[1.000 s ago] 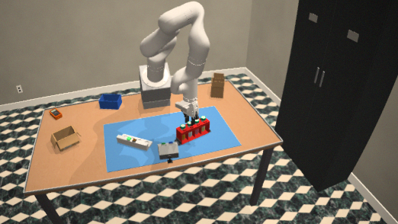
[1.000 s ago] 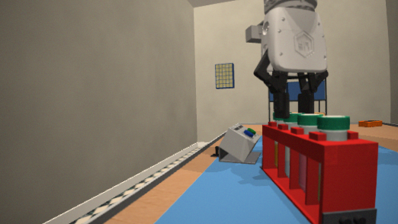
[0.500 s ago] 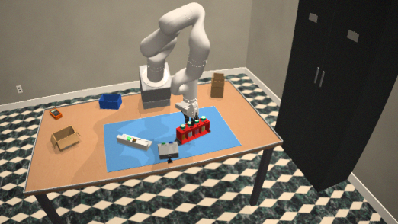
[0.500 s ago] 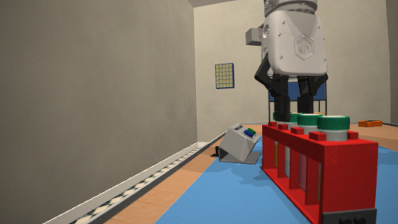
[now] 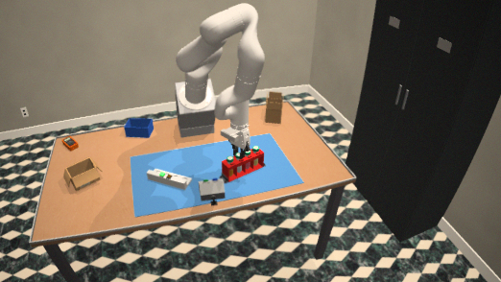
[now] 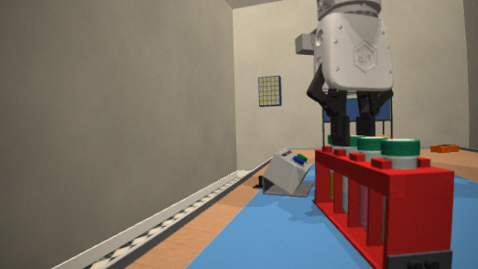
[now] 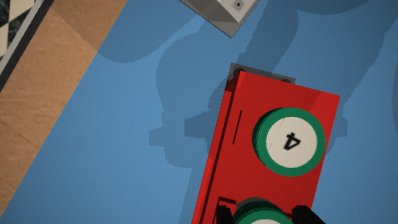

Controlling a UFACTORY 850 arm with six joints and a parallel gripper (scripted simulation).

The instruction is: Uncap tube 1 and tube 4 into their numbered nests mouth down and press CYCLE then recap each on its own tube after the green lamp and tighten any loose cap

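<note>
Right now the tube cap is 5 cm to the right of my hand, 2 cm ahead of it and 1 cm below it. From my hand the other things lie so: green cap: 10 cm to the left, 4 cm behind, 1 cm below; then key housing: 16 cm to the right, 12 cm ahead, 8 cm below; then blue cycle key: 14 cm to the right, 10 cm ahead, 6 cm below.
</note>
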